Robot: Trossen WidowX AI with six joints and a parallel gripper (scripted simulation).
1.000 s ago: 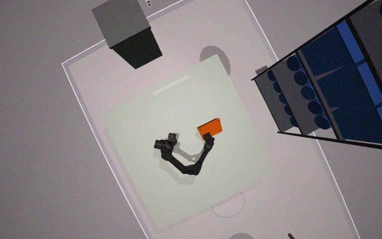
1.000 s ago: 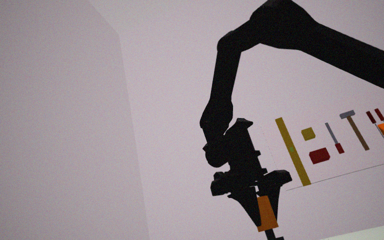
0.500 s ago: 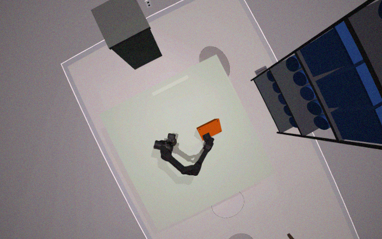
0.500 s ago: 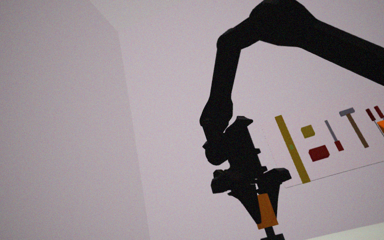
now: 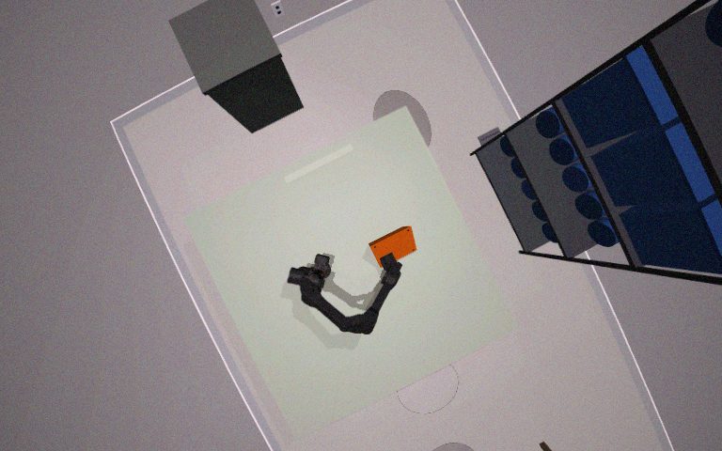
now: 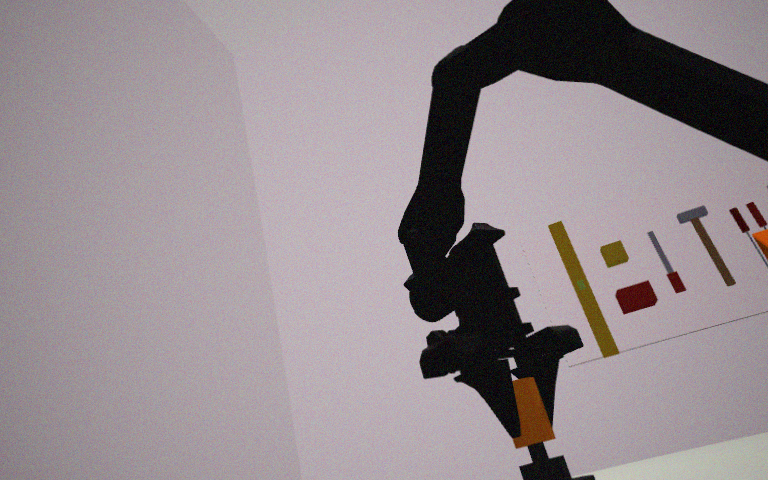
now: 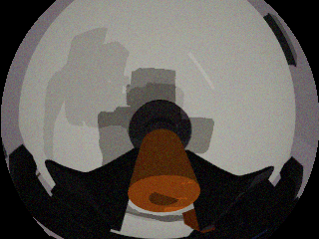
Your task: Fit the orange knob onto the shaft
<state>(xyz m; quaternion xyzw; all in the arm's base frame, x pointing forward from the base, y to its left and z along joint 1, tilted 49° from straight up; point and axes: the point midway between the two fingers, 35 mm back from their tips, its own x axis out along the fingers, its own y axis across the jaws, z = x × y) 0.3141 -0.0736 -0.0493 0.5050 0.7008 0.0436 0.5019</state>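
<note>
My gripper tip is 2 cm below the orange knob. From my gripper tip the other things lie so: dark round pedestal: 4 cm below.
</note>
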